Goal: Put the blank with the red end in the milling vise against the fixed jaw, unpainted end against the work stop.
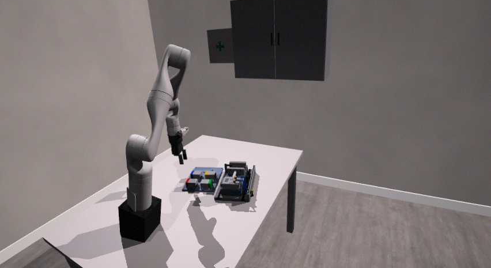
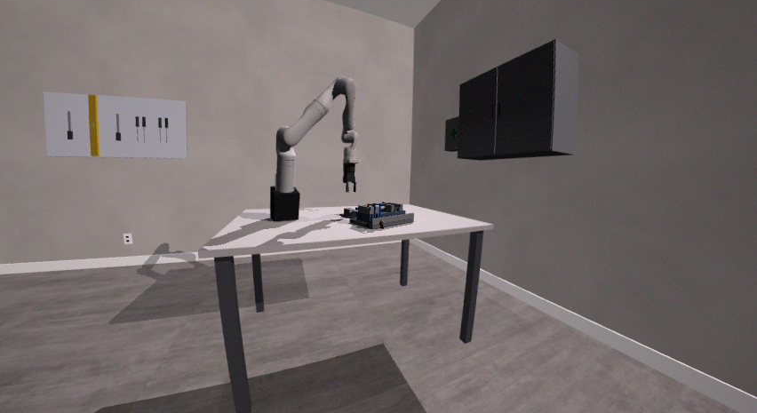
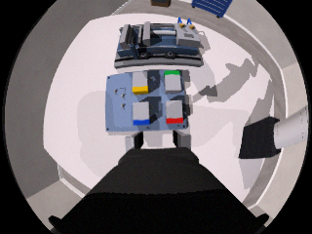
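The blue blank lies 14 cm below my hand, 6 cm ahead of it and 2 cm to the right of it. Round my hand: plate 16 cm below, 8 cm ahead, 6 cm to the right; then yellow blank 14 cm below, 11 cm ahead, 10 cm to the right; then green-ended blank 14 cm to the right, 14 cm below, 3 cm ahead.
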